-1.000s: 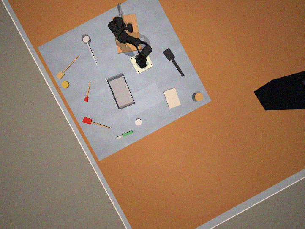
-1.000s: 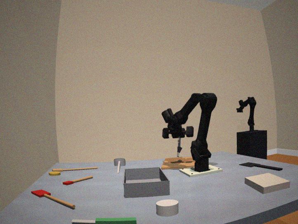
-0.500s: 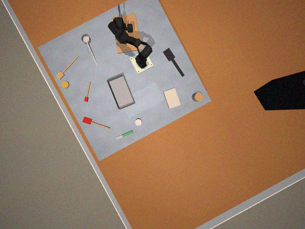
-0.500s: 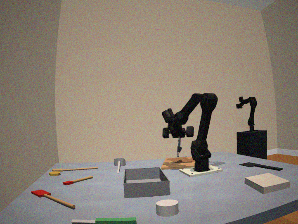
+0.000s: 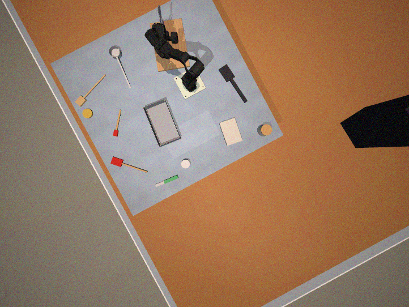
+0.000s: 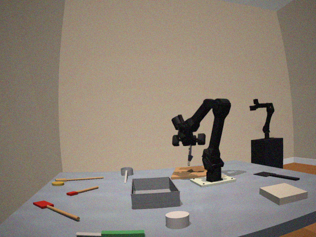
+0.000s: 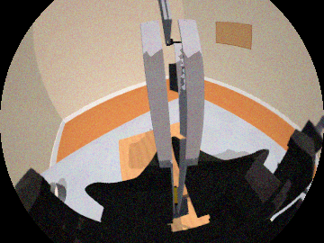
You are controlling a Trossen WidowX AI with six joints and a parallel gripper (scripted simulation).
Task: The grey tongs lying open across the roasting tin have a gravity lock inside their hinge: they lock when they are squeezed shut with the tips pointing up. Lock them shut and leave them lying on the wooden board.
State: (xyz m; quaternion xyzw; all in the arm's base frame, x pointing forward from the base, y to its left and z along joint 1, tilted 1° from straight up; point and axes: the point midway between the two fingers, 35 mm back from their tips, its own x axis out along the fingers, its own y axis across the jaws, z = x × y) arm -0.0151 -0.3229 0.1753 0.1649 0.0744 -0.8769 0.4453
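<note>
Right now my gripper tip is 17 cm above the wooden board. The rest, counted from my gripper tip: grey roasting tin 47 cm to the left, 36 cm ahead, 15 cm below; then cream block 79 cm to the left, 16 cm below, 4 cm behind; then black spatula 48 cm to the left, 25 cm behind, 17 cm below.
</note>
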